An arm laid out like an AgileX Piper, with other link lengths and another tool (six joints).
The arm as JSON. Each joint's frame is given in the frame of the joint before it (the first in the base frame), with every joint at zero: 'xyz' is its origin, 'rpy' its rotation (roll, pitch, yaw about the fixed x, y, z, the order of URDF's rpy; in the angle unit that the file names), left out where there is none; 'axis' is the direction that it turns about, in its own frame. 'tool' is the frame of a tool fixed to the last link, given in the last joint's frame.
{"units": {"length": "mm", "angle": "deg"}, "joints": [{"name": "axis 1", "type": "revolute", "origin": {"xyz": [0.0, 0.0, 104.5], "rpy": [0.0, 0.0, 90.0]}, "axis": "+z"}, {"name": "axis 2", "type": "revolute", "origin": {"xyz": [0.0, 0.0, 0.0], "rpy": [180.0, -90.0, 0.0]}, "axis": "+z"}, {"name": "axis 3", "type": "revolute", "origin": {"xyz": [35.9, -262.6, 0.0], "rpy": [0.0, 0.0, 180.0]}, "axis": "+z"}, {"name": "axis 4", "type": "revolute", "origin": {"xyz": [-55.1, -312.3, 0.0], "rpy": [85.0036, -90.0, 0.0]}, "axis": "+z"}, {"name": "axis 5", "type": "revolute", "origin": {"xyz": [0.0, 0.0, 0.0], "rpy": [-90.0, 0.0, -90.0]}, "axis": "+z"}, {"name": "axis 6", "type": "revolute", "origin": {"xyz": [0.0, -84.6, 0.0], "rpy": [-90.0, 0.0, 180.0]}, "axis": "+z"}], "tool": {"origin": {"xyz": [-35.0, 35.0, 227.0], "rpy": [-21.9, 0.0, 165.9]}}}
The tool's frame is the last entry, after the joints.
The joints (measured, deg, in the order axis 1, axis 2, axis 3, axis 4, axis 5, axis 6), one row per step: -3.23 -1.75 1.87 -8.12 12.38 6.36; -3.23 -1.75 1.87 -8.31 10.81 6.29; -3.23 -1.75 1.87 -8.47 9.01 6.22; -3.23 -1.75 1.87 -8.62 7.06 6.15; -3.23 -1.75 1.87 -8.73 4.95 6.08; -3.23 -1.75 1.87 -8.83 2.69 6.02; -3.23 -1.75 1.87 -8.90 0.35 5.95; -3.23 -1.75 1.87 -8.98 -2.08 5.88; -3.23 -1.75 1.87 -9.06 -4.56 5.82; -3.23 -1.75 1.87 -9.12 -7.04 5.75; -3.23 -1.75 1.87 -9.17 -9.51 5.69; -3.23 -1.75 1.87 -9.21 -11.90 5.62; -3.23 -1.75 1.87 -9.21 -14.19 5.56; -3.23 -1.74 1.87 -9.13 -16.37 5.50; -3.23 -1.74 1.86 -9.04 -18.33 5.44; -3.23 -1.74 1.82 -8.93 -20.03 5.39; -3.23 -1.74 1.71 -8.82 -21.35 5.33
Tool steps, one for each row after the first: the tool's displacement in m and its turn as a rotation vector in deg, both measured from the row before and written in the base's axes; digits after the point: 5 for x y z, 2 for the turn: 0.00209 0.00069 0.00846 -0.36 -1.53 0.22; 0.00213 0.00098 0.00971 -0.35 -1.76 0.25; 0.00197 0.00118 0.01056 -0.35 -1.91 0.28; 0.00173 0.00144 0.01144 -0.32 -2.07 0.31; 0.00139 0.00165 0.01228 -0.31 -2.22 0.33; 0.00093 0.00181 0.01274 -0.30 -2.30 0.35; 0.00042 0.00196 0.01325 -0.32 -2.39 0.36; -0.00016 0.00208 0.01350 -0.31 -2.44 0.37; -0.00074 0.00215 0.01347 -0.30 -2.44 0.37; -0.00132 0.00220 0.01335 -0.28 -2.43 0.37; -0.00183 0.00217 0.01284 -0.27 -2.35 0.36; -0.00226 0.00209 0.01220 -0.22 -2.25 0.35; -0.00258 0.00193 0.01142 -0.13 -2.14 0.33; -0.00275 0.00170 0.01034 -0.10 -1.95 0.29; -0.00277 0.00142 0.00921 -0.06 -1.72 0.25; -0.00257 0.00105 0.00793 -0.04 -1.42 0.19
